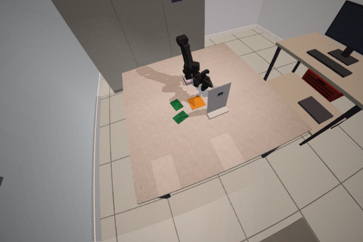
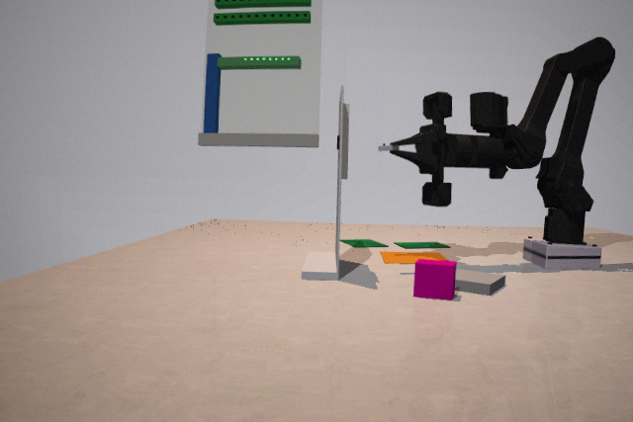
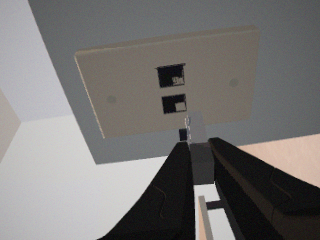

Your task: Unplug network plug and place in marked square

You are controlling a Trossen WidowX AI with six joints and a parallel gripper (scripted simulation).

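Right now the orange marked square is 50 mm behind my gripper tip, 110 mm to the right of it and 200 mm below it. Round my gripper tip: grey network plug (right at my gripper tip); then upright panel (90 mm ahead, 20 mm to the left, 70 mm below); then flat grey block (110 mm behind, 90 mm to the left, 190 mm below).
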